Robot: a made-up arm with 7 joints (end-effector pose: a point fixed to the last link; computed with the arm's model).
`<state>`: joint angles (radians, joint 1 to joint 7).
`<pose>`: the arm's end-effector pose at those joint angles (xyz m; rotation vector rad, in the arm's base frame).
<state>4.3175 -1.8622 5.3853 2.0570 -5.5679 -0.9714 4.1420</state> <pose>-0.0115 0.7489 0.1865 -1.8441 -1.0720 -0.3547</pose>
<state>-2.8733 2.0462 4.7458 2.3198 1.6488 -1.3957 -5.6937</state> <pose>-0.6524 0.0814 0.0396 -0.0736 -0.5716 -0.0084</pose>
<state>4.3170 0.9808 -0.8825 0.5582 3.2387 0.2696 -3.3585</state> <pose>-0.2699 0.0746 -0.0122 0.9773 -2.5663 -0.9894</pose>
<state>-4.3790 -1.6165 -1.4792 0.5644 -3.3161 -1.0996 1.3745</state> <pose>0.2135 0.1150 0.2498 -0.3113 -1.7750 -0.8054</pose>
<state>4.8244 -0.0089 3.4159 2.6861 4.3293 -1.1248 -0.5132</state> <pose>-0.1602 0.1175 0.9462 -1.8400 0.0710 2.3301</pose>
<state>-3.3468 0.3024 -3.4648 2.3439 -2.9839 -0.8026 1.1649</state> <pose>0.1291 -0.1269 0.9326 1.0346 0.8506 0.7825</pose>
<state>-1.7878 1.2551 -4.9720 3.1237 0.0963 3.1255 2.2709</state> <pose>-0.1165 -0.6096 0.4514 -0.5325 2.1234 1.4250</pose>
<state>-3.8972 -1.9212 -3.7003 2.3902 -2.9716 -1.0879 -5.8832</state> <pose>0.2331 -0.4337 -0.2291 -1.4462 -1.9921 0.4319</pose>
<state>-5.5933 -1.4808 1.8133 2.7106 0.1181 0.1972 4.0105</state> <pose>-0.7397 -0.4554 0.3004 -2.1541 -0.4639 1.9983</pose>
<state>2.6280 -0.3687 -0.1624 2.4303 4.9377 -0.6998 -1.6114</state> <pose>-0.0086 -0.0773 1.0253 -0.5744 -0.6823 2.6604</pose>
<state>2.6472 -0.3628 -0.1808 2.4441 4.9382 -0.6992 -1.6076</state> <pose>-0.0049 -0.0746 1.0265 -0.5635 -0.6790 2.6666</pose>
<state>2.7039 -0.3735 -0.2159 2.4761 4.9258 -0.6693 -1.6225</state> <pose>0.0193 -0.0764 1.0305 -0.4927 -0.6528 2.6635</pose>
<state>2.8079 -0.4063 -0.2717 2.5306 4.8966 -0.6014 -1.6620</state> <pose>0.0715 -0.0783 1.0358 -0.3481 -0.5827 2.6483</pose>
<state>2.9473 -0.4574 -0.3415 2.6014 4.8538 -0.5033 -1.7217</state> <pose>0.1475 -0.0689 1.0373 -0.1568 -0.4517 2.6223</pose>
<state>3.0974 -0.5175 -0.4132 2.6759 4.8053 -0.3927 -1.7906</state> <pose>0.2320 -0.0397 1.0305 0.0310 -0.2644 2.5875</pose>
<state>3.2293 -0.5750 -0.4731 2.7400 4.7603 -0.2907 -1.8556</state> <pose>0.3050 0.0035 1.0161 0.1723 -0.0604 2.5473</pose>
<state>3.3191 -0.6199 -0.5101 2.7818 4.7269 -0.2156 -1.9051</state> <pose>0.3541 0.0430 1.0002 0.2534 0.1038 2.5108</pose>
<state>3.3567 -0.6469 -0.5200 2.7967 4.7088 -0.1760 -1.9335</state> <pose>0.3783 0.0637 0.9902 0.2867 0.1904 2.4876</pose>
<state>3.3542 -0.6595 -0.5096 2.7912 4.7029 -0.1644 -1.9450</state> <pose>0.3856 0.0654 0.9871 0.2932 0.2092 2.4780</pose>
